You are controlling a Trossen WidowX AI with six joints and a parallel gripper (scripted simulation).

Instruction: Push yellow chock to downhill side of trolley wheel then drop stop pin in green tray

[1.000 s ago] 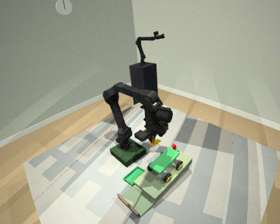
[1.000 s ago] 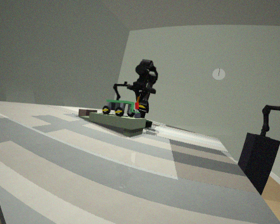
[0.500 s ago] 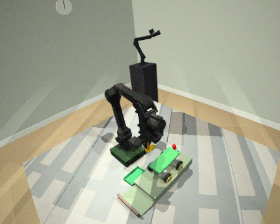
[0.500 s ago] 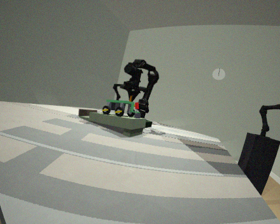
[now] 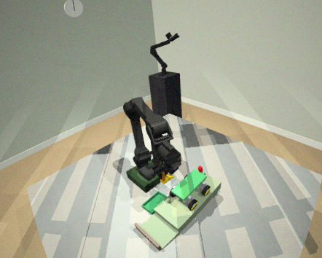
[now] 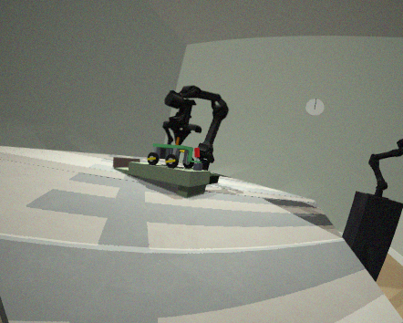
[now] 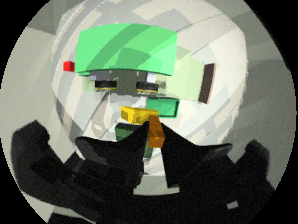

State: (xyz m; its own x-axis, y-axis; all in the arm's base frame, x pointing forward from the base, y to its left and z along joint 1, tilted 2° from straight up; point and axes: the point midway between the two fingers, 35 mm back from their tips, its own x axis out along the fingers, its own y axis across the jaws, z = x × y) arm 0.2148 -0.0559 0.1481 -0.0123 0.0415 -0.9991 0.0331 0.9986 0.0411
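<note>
The red-headed stop pin is 160 mm to the left of my gripper tip, 90 mm ahead of it and 30 mm below it. Also, from my gripper tip: yellow chock 20 mm to the left, 10 mm below; then ramp 120 mm below, 110 mm ahead, 50 mm to the left; then green-topped trolley 110 mm ahead, 60 mm to the left, 50 mm below.
</note>
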